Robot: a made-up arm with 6 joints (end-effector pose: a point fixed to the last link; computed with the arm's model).
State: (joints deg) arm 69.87 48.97 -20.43 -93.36 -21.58 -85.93
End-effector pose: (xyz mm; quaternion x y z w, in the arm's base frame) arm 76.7 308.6 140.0 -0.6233 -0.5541 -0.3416 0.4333
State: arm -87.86 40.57 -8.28 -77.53 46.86 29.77
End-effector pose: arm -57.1 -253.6 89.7 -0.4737 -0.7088 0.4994 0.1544
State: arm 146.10 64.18 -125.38 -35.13 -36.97 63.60
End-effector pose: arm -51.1 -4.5 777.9 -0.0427 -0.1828 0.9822 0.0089
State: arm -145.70 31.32 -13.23 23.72 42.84 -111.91
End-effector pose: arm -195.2 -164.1 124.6 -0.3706 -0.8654 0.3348 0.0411
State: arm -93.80 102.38 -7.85 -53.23 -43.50 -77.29
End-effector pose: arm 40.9 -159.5 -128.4 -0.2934 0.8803 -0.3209 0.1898
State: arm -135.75 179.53 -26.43 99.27 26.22 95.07
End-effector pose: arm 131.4 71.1 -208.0 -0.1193 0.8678 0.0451 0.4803
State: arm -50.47 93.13 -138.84 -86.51 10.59 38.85
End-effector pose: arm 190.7 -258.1 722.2 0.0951 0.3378 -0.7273 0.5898
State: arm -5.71 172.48 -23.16 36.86 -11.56 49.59
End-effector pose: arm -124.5 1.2 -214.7 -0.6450 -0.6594 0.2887 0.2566
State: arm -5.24 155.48 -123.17 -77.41 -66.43 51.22
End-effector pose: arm 627.9 26.2 23.7 -0.3921 0.5910 0.2940 0.6408
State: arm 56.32 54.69 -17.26 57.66 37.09 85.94
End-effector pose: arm 116.1 260.1 67.9 -0.5363 -0.7499 -0.2620 0.2851
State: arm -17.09 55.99 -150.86 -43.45 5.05 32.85
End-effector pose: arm -204.8 57.0 778.7 0.0271 -0.0557 -0.2363 0.9697
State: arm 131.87 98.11 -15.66 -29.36 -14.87 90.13
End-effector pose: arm -155.8 156.3 -122.9 0.5715 -0.7879 -0.2122 0.0870
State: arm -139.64 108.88 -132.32 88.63 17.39 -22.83
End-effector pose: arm -367.1 -348.7 567.0 0.5251 0.0146 -0.4472 0.7239
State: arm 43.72 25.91 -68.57 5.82 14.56 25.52
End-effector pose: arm 83.1 82.8 590.9 -0.0632 0.4717 0.5394 0.6946
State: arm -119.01 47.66 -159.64 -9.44 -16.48 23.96
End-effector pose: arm 198.2 348.6 691.2 -0.3475 -0.1243 -0.7382 0.5647
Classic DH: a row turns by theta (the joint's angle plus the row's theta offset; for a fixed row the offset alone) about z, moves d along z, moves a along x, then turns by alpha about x. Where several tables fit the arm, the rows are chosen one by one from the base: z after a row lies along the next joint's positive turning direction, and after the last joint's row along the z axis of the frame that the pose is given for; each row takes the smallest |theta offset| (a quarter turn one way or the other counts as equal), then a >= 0, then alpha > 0; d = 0 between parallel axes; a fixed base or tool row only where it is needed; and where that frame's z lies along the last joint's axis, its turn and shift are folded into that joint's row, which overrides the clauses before.
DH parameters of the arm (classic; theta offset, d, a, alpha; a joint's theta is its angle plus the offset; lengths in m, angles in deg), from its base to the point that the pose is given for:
joint 1: 0 0.1033 0 -90
joint 2: 7.78 0 -0.2341 0
joint 3: 77.22 0 -0.0337 90
joint 4: 0 0.3843 0 -90
joint 5: 0 0 0.0001 90
joint 6: 0 0.0933 0 0

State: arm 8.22 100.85 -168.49 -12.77 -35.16 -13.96
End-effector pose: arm 127.1 30.3 790.5 -0.0187 -0.1603 -0.1488 0.9756
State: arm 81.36 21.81 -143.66 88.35 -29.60 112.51
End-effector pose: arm -31.3 -511.9 570.4 0.1480 0.3667 -0.5116 0.7628
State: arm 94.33 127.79 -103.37 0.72 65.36 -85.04
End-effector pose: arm -42.5 547.6 78.3 -0.9989 0.0078 0.0095 0.0449
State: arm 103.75 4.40 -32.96 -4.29 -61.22 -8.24
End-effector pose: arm -21.4 61.9 486.0 0.0166 -0.0499 0.7261 0.6856
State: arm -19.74 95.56 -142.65 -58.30 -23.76 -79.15
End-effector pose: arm 293.6 -71.5 734.5 -0.2702 -0.0303 -0.9304 0.2457
